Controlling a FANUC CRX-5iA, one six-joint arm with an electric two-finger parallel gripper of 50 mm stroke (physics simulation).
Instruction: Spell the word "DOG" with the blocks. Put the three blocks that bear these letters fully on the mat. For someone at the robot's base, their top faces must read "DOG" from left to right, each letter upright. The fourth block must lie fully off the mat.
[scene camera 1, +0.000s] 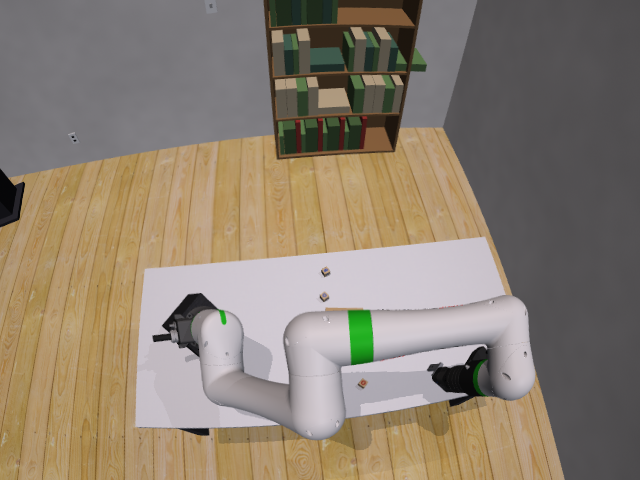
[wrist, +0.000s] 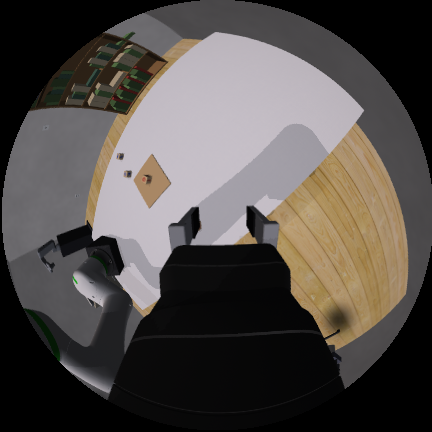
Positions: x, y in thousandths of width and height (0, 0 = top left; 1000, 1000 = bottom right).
I see my gripper (wrist: 515, 499) and a brown mat (wrist: 369, 422).
